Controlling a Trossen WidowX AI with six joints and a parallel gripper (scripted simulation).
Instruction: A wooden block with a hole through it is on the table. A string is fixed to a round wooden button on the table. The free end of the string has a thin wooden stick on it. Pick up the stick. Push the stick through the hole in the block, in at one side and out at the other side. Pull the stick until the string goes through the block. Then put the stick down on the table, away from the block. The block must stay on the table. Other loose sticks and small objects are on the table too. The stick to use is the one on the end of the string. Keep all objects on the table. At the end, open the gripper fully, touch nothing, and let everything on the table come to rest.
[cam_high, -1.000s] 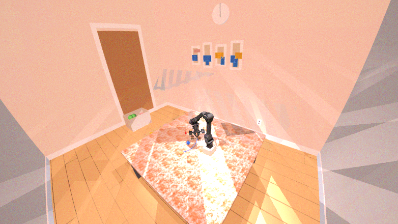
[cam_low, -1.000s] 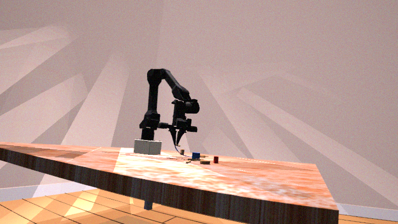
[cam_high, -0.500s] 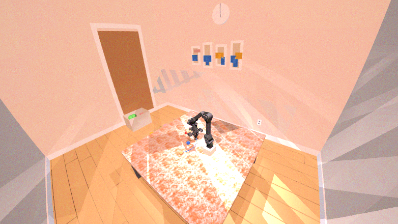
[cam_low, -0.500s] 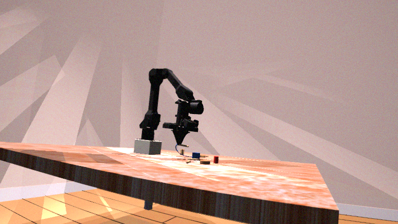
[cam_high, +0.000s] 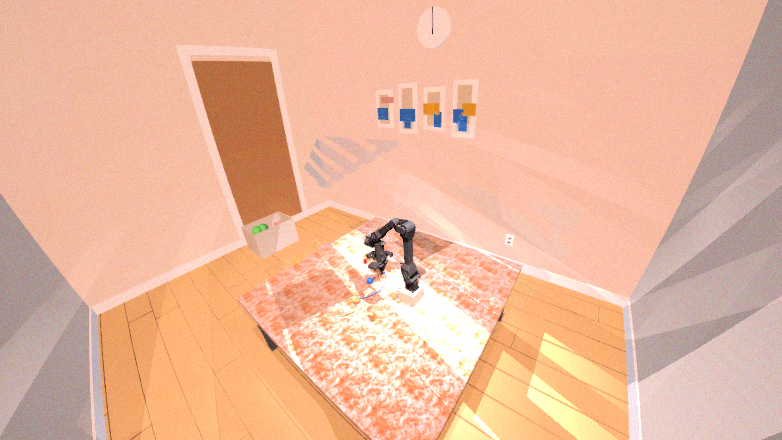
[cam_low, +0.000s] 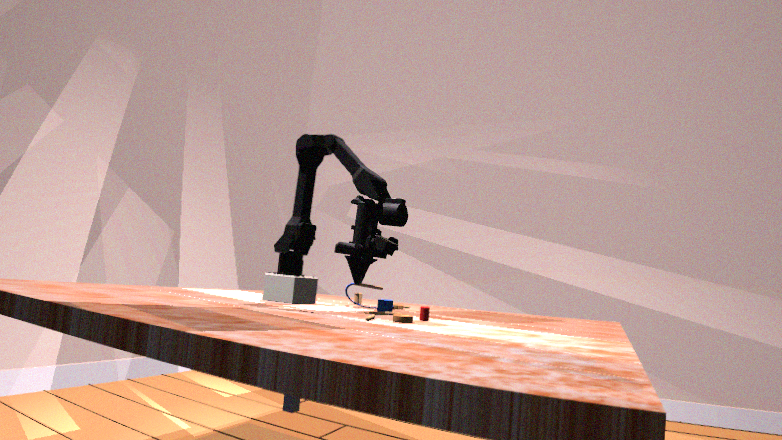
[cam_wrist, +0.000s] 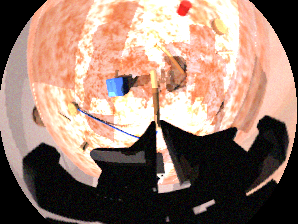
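Right now the thin wooden stick is 10 mm ahead of my gripper tip. Round my gripper tip: flat round wooden button (220 mm ahead, 140 mm to the right, 60 mm below); red cylinder (210 mm ahead, 40 mm to the right, 50 mm below); round button (20 mm behind, 230 mm to the left, 60 mm below).
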